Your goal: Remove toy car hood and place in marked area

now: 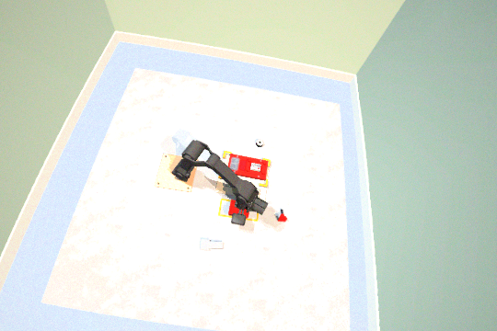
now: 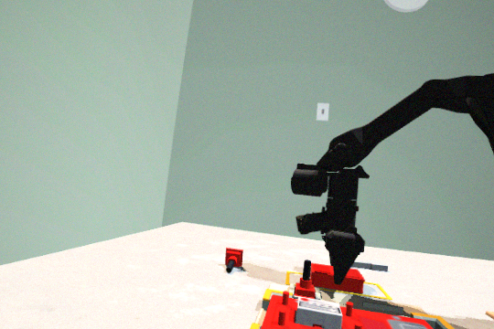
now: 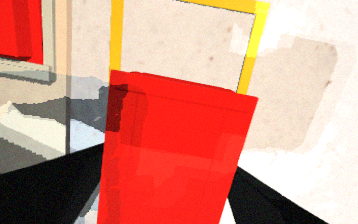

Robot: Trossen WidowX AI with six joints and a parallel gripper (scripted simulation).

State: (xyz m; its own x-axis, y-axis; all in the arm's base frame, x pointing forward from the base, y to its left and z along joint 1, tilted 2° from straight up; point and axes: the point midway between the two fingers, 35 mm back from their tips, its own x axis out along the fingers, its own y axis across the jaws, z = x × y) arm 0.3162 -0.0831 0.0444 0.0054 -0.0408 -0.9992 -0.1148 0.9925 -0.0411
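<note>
Right now my gripper tip is right at the hood. The rest, counted from my gripper tip: wheel (390 mm to the left); pale flat piece (80 mm behind, 200 mm to the right, 10 mm below).
</note>
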